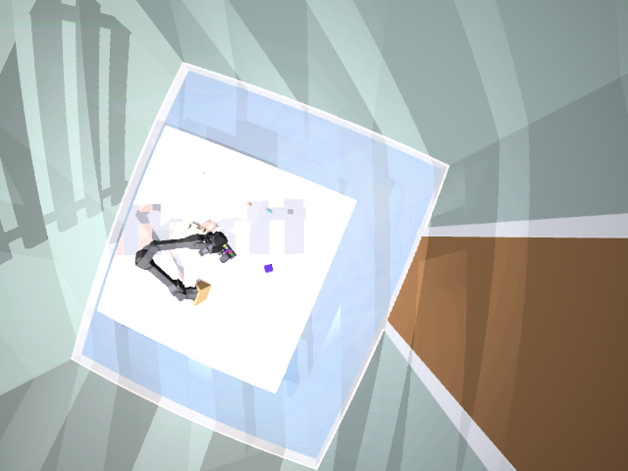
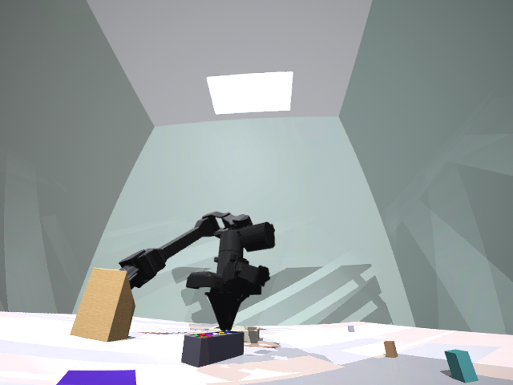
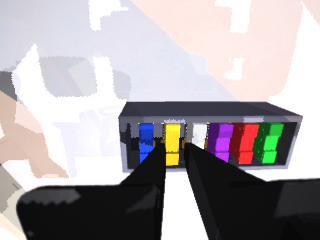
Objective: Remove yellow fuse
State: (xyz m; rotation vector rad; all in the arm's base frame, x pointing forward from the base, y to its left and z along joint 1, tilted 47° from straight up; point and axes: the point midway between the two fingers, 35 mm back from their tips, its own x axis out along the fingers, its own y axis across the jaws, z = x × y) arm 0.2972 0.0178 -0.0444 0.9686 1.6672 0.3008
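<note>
Right now my gripper tip is 2 cm above the yellow fuse. Also, from my gripper tip: purple cube: 29 cm to the right, 2 cm below, 1 cm behind; blue fuse: 2 cm to the left, 2 cm below, 1 cm ahead; beige tray: 20 cm to the left, 4 cm below, 2 cm behind.
</note>
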